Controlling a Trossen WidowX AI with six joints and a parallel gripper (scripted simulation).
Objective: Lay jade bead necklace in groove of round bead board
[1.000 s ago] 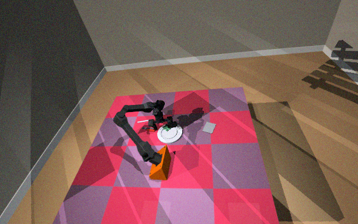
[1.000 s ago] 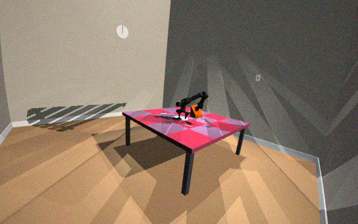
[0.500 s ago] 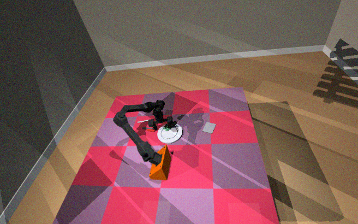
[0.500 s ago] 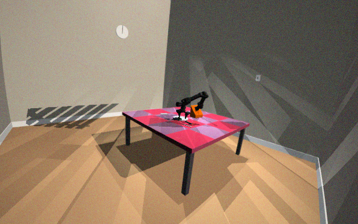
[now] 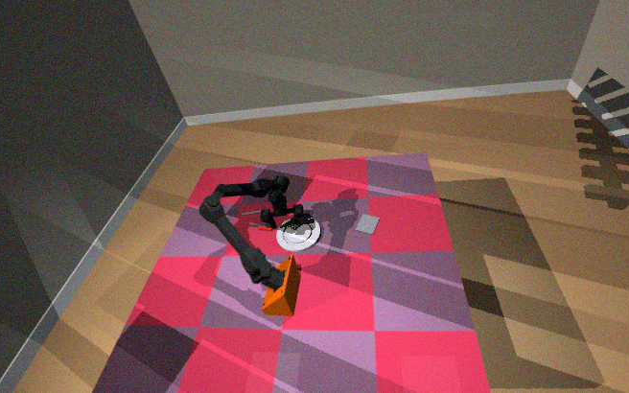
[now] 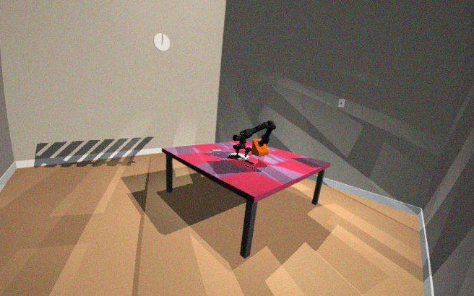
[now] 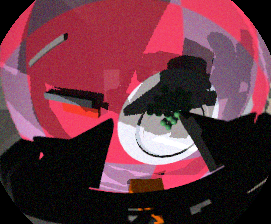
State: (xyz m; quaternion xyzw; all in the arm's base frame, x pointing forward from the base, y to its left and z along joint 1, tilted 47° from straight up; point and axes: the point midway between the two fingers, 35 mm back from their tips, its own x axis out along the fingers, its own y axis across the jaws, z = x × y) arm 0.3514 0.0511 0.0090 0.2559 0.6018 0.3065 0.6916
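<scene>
Right now my gripper tip is 3 cm past the round white bead board, 6 cm to the left of it and 1 cm above it. Also, from my gripper tip: red-handled tool (1 cm ahead, 12 cm to the left, 2 cm below); flat grey pad (37 cm to the right, 2 cm below); thin white rod (12 cm ahead, 19 cm to the left, 2 cm below).
</scene>
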